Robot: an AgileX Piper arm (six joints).
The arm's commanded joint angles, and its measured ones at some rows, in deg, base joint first. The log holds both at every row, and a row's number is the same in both.
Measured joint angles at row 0:
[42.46, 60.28, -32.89, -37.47, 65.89, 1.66]
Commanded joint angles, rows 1 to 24:
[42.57, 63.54, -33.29, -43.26, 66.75, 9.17]
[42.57, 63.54, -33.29, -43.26, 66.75, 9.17]
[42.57, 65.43, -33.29, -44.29, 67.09, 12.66]
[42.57, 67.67, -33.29, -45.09, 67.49, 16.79]
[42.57, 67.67, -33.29, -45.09, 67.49, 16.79]
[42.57, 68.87, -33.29, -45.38, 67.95, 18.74]
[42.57, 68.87, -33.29, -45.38, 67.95, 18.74]
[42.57, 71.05, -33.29, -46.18, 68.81, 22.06]
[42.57, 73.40, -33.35, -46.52, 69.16, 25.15]
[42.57, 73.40, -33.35, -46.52, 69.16, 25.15]
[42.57, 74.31, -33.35, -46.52, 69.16, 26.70]
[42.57, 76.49, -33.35, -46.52, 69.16, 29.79]
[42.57, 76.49, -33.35, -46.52, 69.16, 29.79]
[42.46, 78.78, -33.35, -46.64, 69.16, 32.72]
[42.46, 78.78, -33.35, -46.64, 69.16, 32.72]
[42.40, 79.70, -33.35, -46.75, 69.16, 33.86]
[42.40, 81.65, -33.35, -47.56, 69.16, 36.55]
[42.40, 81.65, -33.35, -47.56, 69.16, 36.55]
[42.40, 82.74, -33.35, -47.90, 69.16, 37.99]
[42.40, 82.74, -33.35, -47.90, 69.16, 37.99]
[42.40, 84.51, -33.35, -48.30, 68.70, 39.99]
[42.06, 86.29, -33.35, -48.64, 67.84, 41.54]
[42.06, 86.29, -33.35, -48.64, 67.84, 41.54]
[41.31, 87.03, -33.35, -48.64, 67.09, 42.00]
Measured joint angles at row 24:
[42.40, 85.08, -33.00, -44.58, 65.72, 39.42]
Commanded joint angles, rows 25 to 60:
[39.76, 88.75, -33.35, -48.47, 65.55, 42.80]
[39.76, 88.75, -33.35, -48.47, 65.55, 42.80]
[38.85, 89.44, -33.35, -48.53, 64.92, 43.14]
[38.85, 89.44, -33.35, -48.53, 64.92, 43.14]
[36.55, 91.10, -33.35, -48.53, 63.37, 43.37]
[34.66, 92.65, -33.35, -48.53, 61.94, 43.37]
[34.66, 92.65, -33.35, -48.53, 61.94, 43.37]
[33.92, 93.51, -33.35, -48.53, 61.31, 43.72]
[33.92, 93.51, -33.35, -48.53, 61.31, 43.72]
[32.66, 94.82, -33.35, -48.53, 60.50, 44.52]
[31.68, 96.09, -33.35, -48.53, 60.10, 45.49]
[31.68, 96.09, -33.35, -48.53, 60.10, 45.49]
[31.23, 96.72, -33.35, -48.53, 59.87, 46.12]
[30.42, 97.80, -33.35, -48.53, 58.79, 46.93]
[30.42, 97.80, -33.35, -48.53, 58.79, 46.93]
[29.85, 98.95, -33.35, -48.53, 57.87, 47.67]
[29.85, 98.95, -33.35, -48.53, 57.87, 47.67]
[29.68, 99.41, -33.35, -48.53, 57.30, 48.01]
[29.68, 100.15, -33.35, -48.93, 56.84, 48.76]
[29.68, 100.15, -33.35, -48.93, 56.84, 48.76]
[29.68, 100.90, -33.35, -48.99, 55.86, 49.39]
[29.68, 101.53, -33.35, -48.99, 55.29, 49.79]
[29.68, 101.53, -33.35, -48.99, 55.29, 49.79]
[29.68, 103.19, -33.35, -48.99, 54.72, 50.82]
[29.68, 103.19, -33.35, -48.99, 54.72, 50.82]
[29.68, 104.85, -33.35, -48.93, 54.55, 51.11]
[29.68, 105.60, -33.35, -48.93, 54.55, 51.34]
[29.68, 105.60, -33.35, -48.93, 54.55, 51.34]
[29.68, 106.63, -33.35, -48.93, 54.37, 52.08]
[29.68, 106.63, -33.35, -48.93, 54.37, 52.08]
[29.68, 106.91, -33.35, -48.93, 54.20, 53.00]
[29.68, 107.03, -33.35, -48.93, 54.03, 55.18]
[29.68, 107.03, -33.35, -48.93, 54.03, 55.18]
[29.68, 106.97, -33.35, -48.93, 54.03, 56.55]
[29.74, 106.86, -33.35, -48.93, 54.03, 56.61]
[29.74, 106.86, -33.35, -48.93, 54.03, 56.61]
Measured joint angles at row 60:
[29.85, 106.80, -33.40, -46.81, 50.08, 54.32]
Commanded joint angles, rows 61 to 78:
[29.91, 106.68, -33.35, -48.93, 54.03, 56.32]
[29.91, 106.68, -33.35, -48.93, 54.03, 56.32]
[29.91, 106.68, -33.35, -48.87, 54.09, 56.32]
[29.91, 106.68, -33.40, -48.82, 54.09, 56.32]
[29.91, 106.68, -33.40, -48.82, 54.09, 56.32]
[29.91, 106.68, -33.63, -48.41, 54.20, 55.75]
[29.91, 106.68, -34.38, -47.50, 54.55, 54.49]
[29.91, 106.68, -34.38, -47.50, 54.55, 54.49]
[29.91, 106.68, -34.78, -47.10, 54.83, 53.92]
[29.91, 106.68, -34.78, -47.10, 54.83, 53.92]
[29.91, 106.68, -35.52, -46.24, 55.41, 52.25]
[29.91, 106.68, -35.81, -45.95, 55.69, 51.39]
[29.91, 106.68, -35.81, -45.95, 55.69, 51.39]
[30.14, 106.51, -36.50, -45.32, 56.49, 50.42]
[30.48, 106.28, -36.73, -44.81, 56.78, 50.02]
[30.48, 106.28, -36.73, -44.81, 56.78, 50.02]
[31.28, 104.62, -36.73, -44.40, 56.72, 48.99]
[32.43, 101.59, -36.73, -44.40, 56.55, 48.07]
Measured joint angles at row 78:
[31.11, 104.91, -36.61, -44.69, 55.63, 49.85]
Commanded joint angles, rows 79 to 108:
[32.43, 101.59, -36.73, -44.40, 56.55, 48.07]
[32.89, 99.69, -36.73, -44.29, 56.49, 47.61]
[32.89, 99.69, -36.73, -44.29, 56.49, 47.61]
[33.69, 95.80, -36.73, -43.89, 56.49, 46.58]
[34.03, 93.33, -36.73, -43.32, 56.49, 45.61]
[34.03, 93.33, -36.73, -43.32, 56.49, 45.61]
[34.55, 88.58, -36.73, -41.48, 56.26, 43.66]
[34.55, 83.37, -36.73, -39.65, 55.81, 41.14]
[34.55, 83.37, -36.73, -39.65, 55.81, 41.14]
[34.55, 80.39, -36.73, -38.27, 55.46, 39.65]
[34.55, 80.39, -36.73, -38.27, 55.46, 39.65]
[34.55, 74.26, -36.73, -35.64, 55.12, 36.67]
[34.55, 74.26, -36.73, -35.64, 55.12, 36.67]
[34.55, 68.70, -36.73, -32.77, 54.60, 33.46]
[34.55, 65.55, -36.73, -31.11, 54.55, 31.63]
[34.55, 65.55, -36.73, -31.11, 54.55, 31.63]
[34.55, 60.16, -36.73, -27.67, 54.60, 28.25]
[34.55, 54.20, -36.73, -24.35, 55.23, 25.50]
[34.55, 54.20, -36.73, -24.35, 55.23, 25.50]
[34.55, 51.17, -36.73, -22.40, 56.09, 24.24]
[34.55, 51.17, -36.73, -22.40, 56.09, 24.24]
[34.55, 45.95, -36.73, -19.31, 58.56, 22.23]
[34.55, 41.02, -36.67, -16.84, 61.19, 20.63]
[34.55, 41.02, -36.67, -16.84, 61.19, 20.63]
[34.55, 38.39, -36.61, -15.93, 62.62, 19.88]
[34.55, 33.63, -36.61, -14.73, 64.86, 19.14]
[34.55, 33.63, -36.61, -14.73, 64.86, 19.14]
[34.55, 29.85, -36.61, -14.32, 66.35, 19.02]
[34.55, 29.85, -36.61, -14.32, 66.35, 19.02]
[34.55, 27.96, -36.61, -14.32, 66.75, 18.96]
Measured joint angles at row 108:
[34.49, 32.66, -36.78, -15.07, 64.52, 20.23]
